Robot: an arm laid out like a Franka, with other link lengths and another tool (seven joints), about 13 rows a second.
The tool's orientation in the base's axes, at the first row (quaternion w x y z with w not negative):
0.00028, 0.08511, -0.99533, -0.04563
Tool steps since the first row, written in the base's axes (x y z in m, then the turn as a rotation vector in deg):
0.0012, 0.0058, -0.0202, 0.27, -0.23, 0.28
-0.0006, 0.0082, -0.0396, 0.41, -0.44, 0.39
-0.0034, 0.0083, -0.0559, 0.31, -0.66, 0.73
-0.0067, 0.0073, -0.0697, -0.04, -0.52, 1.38
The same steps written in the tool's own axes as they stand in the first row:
-0.0020, 0.0037, 0.0206, -0.23, -0.25, -0.30
-0.0005, 0.0045, 0.0402, -0.33, -0.47, -0.43
0.0023, 0.0036, 0.0564, -0.20, -0.63, -0.79
0.0059, 0.0020, 0.0701, 0.12, -0.38, -1.42

